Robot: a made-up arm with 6 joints.
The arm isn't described. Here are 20 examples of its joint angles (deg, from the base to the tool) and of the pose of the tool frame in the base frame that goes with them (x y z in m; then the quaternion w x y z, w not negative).
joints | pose
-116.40 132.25 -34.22 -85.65 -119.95 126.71 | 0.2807 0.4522 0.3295 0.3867 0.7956 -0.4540 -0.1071
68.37 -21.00 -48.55 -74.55 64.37 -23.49 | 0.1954 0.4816 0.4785 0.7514 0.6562 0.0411 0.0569
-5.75 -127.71 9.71 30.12 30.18 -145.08 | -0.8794 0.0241 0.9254 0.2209 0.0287 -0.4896 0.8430
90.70 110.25 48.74 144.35 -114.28 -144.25 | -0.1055 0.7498 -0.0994 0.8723 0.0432 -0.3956 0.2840
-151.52 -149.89 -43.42 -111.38 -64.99 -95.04 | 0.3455 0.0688 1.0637 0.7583 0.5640 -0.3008 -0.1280
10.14 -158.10 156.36 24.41 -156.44 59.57 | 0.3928 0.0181 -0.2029 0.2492 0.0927 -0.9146 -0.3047
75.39 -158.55 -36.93 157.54 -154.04 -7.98 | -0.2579 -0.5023 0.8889 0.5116 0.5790 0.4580 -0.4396
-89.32 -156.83 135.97 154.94 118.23 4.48 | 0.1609 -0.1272 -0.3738 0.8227 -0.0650 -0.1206 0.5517
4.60 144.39 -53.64 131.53 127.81 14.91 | -0.5443 0.0944 0.4878 0.4338 0.8121 0.2321 0.3139
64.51 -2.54 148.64 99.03 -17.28 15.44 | -0.3147 -0.6418 1.2417 0.6474 0.1687 -0.4733 -0.5731
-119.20 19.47 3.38 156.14 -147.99 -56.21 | -0.2576 -0.7535 0.8020 0.6551 0.3784 -0.1701 0.6314
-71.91 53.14 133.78 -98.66 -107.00 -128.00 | 0.2557 -0.4326 1.5101 0.3783 0.8814 0.2815 -0.0296
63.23 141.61 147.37 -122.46 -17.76 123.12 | 0.3318 0.9420 0.3391 0.7689 0.0594 -0.1198 0.6252
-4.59 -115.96 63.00 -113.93 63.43 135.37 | -1.0895 0.2082 0.5975 0.2997 0.3973 -0.8497 -0.1743
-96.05 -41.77 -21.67 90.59 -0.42 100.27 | -0.0374 -0.4091 1.2467 0.1908 0.6407 -0.7422 0.0472
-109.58 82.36 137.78 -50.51 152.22 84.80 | -0.2983 -0.7312 1.2152 0.6582 0.1495 0.5398 0.5030
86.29 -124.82 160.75 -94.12 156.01 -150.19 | -0.0204 -0.2121 -0.3242 0.1391 0.8211 -0.2645 0.4864
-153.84 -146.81 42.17 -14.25 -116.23 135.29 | 0.8296 0.5091 0.2829 0.4633 0.4461 -0.6979 0.3150
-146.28 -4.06 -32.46 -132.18 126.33 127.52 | -0.4130 -0.3752 0.5201 0.5537 -0.5928 -0.3367 0.4782
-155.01 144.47 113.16 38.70 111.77 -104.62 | -0.7944 -0.2758 -0.0021 0.7716 -0.0115 -0.5207 -0.3651
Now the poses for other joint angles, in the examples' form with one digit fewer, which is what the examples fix.
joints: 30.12 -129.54 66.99 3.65 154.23 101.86
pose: -0.810 -0.543 0.189 0.610 -0.740 -0.156 0.236
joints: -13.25 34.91 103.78 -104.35 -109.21 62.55
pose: 0.579 -0.009 1.542 0.586 -0.312 -0.195 0.722
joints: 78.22 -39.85 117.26 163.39 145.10 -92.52
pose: -0.324 -0.849 1.167 0.497 -0.521 -0.582 0.377
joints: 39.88 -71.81 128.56 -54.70 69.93 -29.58
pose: -0.807 -0.710 0.579 0.811 -0.194 0.461 -0.305
